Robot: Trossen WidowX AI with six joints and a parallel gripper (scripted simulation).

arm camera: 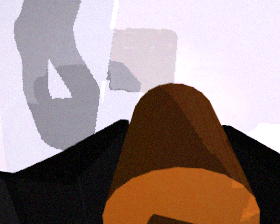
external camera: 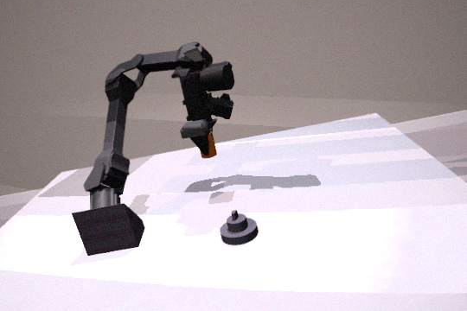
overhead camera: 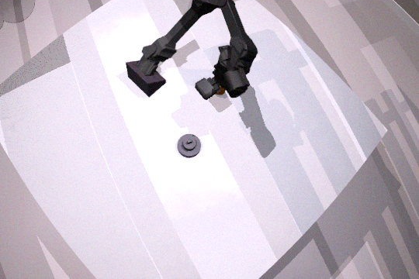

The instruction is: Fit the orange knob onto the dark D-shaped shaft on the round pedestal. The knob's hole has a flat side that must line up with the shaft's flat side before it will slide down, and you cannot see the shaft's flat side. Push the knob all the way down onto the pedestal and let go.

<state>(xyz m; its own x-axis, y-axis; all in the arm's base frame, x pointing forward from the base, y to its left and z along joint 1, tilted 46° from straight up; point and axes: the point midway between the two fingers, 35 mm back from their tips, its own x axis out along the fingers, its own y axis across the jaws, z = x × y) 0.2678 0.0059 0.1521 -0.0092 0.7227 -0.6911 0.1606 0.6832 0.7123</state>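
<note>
Right now the dark round pedestal is 40 mm ahead of my gripper tip, 180 mm to the right of it and 110 mm below it. The rest, counted from my gripper tip: orange knob: 20 mm above.
</note>
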